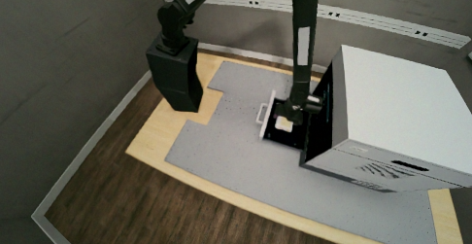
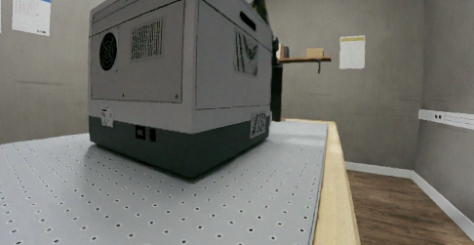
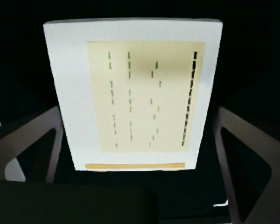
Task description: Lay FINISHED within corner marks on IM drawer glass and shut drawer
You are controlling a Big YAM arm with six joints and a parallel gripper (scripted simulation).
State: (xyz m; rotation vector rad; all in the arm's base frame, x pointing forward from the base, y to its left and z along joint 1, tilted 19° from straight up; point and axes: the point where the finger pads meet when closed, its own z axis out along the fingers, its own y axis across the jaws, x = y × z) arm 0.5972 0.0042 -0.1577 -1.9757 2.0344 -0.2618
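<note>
My hand is 1 cm to the left of the cassette FINISHED and 1 cm above it. Round my hand: drawer 2 cm ahead.
</note>
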